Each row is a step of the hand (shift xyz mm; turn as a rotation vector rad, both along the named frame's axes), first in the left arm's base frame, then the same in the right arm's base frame.
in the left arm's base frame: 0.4 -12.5 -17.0 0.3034 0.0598 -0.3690
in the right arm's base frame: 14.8 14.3 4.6 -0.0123 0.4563 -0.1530
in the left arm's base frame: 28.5 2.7 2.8 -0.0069 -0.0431 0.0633
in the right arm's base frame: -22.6 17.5 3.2 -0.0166 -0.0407 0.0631
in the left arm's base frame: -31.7 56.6 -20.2 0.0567 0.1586 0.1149
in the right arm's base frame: 12.2 -18.5 -64.2 -0.1705 -0.0686 -0.0883
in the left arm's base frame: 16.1 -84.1 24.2 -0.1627 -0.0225 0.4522
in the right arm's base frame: 6.9 9.9 88.2 -0.1504 -0.4222 0.1749
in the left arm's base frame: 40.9 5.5 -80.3 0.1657 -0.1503 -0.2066
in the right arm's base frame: 17.8 83.1 -30.5 0.0675 0.2861 0.0796
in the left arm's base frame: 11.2 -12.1 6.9 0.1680 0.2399 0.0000
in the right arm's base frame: -7.3 5.3 15.5 -0.2104 0.0738 -0.1899
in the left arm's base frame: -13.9 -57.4 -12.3 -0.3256 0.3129 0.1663
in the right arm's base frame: 39.4 9.2 44.7 0.0049 -0.3997 -0.2680
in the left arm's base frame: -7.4 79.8 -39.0 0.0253 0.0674 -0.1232
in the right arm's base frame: -2.4 7.2 -88.8 0.0304 0.0905 -0.1060
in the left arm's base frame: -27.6 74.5 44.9 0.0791 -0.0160 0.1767
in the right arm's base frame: -36.8 -63.9 -53.7 -0.1554 -0.0639 0.0976
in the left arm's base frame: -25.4 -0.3 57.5 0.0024 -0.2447 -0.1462
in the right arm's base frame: -16.8 -57.4 19.2 0.1817 0.1473 0.1630
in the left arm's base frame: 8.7 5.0 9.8 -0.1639 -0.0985 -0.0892
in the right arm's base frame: -13.9 -1.6 0.8 0.2063 -0.0351 0.0273
